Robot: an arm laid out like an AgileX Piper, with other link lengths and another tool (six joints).
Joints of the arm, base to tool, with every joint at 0 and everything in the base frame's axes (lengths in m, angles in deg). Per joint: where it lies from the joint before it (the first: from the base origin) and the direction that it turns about. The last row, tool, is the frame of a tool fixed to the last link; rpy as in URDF.
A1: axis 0 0 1 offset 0 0 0.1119
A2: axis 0 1 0 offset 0 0 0
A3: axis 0 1 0 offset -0.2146 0 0.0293
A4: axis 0.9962 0 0.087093 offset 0.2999 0 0.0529
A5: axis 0 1 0 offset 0 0 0
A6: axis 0.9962 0 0.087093 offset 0.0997 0 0.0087
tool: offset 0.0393 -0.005 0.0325 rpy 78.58 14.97 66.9
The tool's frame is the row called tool.
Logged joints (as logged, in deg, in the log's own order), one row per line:
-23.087 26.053 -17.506 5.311 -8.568 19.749
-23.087 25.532 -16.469 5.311 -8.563 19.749
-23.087 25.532 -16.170 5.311 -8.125 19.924
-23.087 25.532 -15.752 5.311 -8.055 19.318
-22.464 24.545 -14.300 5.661 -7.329 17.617
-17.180 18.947 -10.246 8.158 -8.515 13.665
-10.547 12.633 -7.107 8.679 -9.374 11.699
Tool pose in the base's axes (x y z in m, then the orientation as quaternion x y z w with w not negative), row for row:
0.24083 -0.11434 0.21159 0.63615 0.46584 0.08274 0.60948
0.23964 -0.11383 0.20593 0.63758 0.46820 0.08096 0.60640
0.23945 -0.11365 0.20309 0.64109 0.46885 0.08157 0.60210
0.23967 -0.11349 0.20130 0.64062 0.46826 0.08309 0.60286
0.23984 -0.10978 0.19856 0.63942 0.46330 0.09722 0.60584
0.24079 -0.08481 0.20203 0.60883 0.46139 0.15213 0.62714
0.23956 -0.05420 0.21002 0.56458 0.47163 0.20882 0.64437
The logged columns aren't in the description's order. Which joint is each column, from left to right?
Columns, left to right: A1, A2, A3, A6, A4, A5.
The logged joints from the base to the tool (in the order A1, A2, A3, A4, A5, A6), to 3 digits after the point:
-23.087 26.053 -17.506 -8.568 19.749 5.311
-23.087 25.532 -16.469 -8.563 19.749 5.311
-23.087 25.532 -16.170 -8.125 19.924 5.311
-23.087 25.532 -15.752 -8.055 19.318 5.311
-22.464 24.545 -14.300 -7.329 17.617 5.661
-17.180 18.947 -10.246 -8.515 13.665 8.158
-10.547 12.633 -7.107 -9.374 11.699 8.679

